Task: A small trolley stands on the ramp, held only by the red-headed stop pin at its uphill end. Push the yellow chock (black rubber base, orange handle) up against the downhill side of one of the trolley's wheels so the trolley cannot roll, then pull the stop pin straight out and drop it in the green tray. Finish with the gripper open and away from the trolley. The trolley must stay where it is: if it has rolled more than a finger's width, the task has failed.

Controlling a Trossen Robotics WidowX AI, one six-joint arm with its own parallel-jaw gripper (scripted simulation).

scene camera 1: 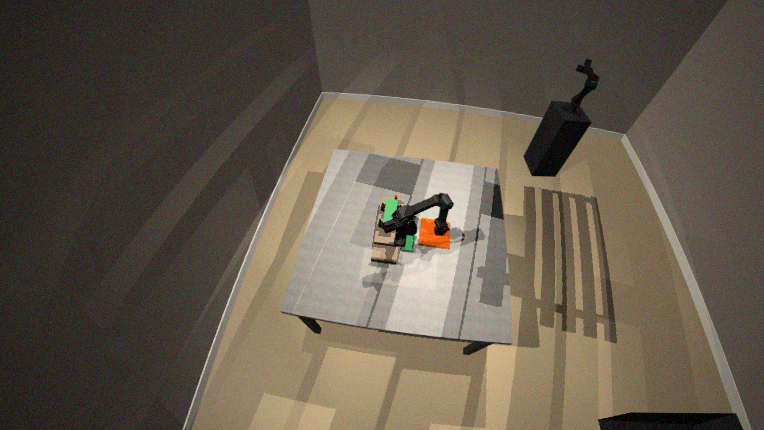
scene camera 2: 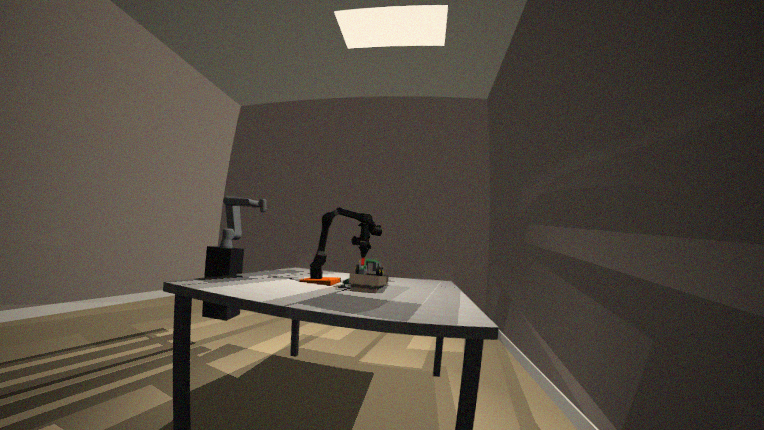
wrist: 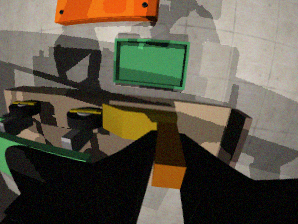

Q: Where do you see a yellow chock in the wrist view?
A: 169, 167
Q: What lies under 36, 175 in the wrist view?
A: My gripper.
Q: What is my gripper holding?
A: A yellow chock.
